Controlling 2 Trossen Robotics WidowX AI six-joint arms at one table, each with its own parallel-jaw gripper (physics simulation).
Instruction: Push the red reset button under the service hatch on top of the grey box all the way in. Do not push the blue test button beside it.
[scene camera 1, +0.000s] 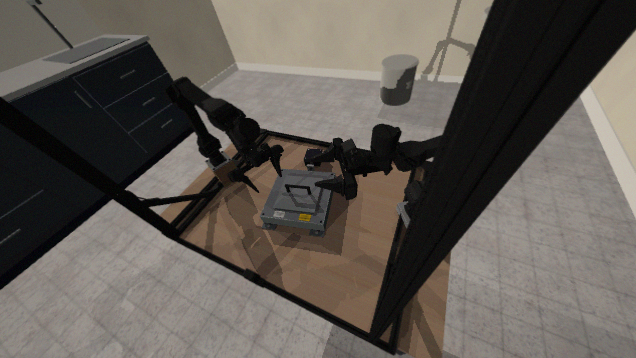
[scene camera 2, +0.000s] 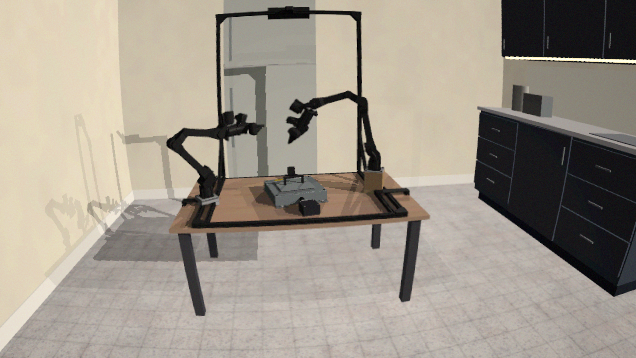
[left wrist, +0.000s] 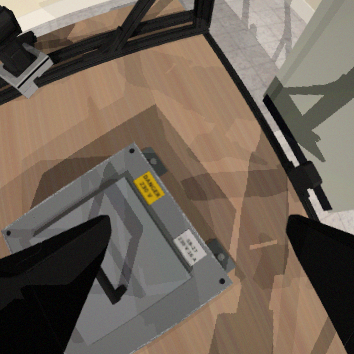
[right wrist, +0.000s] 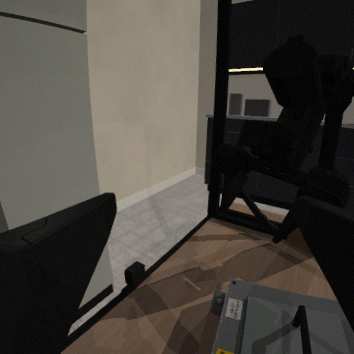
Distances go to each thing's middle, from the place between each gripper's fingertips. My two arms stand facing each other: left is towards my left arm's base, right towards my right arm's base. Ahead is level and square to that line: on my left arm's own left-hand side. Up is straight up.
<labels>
My right hand is 290 mm above the service hatch (left wrist: 139, 267), 160 mm to the right of it and 120 mm short of it.
My left hand is 12 cm short of the service hatch, 1 cm to the left of it and 18 cm above it.
</labels>
